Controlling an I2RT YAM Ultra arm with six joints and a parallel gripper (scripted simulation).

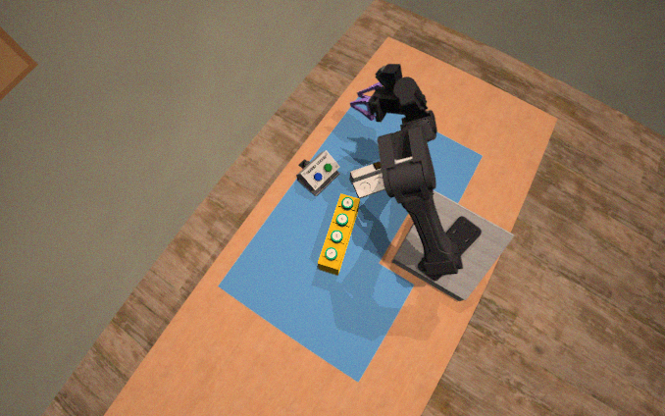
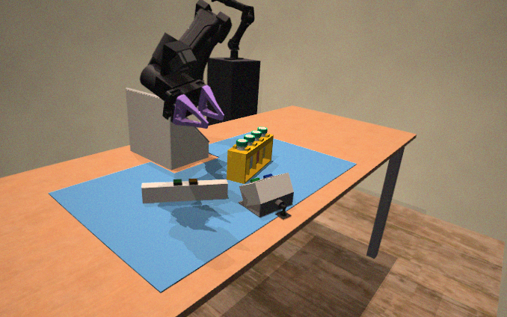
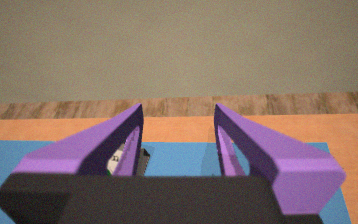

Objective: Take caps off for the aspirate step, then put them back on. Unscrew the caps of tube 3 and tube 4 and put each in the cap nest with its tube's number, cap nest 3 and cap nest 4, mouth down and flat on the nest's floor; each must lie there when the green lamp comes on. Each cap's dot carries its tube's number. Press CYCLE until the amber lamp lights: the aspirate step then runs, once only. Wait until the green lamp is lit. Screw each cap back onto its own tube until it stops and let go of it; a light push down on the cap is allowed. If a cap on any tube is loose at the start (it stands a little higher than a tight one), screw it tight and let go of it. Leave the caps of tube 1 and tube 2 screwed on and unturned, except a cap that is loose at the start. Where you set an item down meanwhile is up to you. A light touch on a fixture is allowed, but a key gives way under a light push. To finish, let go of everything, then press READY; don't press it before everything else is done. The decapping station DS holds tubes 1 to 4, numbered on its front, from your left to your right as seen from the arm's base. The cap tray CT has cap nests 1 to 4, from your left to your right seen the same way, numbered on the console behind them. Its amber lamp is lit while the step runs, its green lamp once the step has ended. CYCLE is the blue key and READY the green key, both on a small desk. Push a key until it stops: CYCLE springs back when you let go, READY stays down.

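Now: hand 23 cm to the right of the cap 4, 14 cm past it and 14 cm above it. The rest, counted from my hand: green key (18 cm below, 15 cm to the left, 1 cm behind); then cap 3 (27 cm to the left, 16 cm behind, 14 cm below); then blue key (19 cm to the left, 18 cm below).
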